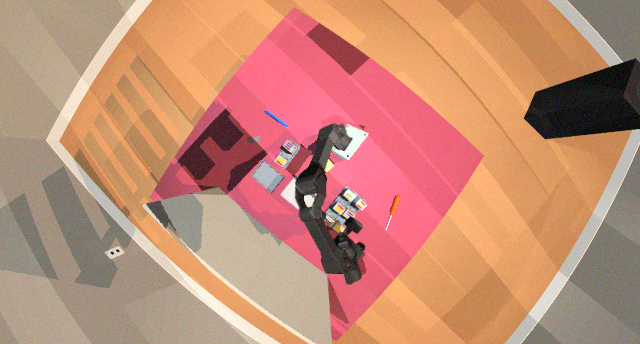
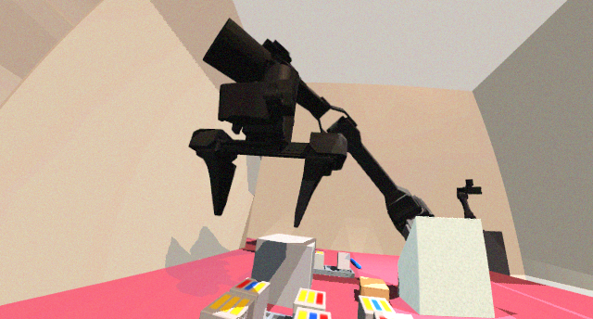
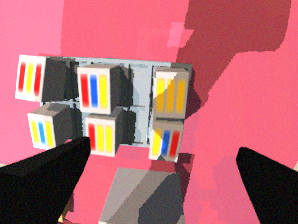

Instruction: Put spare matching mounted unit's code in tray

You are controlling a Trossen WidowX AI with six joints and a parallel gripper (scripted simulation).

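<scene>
Right now my gripper tip is 1 cm short of the grey spare block, 1 cm to the right of it and 9 cm above it. Also, from my gripper tip: red-blue-red spare: 7 cm behind, 2 cm to the left, 9 cm below; then flat grey tray: 40 cm to the right, 13 cm below; then white mounted unit: 3 cm behind, 20 cm to the right, 8 cm below.
</scene>
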